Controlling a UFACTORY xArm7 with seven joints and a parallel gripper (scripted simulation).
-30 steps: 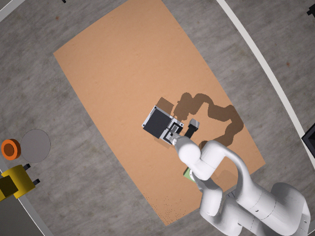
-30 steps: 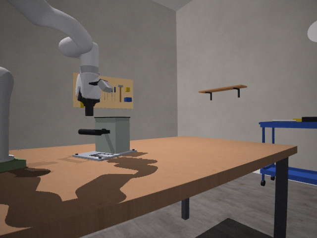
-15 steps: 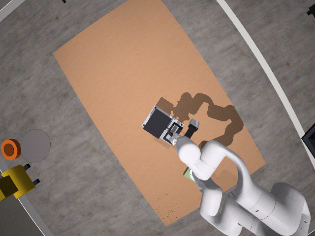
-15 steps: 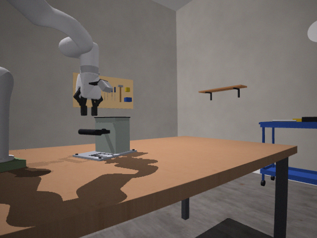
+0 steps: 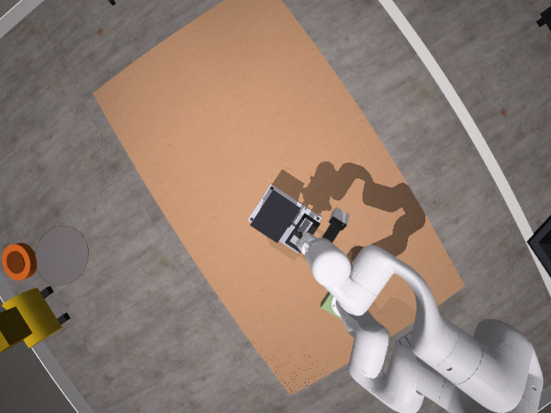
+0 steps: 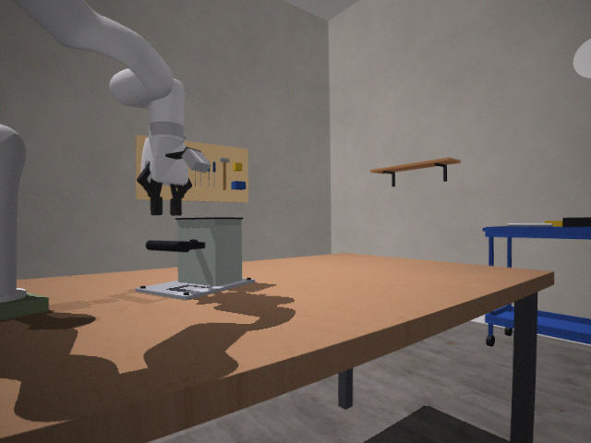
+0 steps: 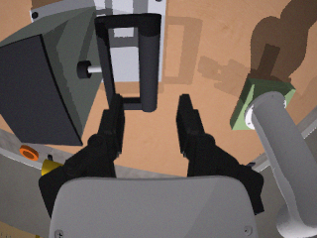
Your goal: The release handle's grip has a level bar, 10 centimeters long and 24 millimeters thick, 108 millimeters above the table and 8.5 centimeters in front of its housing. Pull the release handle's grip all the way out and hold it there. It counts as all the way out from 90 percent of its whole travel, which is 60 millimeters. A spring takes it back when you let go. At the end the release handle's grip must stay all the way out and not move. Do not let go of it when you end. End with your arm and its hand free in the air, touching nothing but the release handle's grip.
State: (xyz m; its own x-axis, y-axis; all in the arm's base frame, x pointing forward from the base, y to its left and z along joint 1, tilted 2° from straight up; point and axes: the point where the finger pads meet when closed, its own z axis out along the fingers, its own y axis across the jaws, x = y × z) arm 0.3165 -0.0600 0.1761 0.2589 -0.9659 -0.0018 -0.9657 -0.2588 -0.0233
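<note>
Right now my hand is 190 mm above the pale baseplate, 90 mm short of it and 20 mm to the right of it.
</note>
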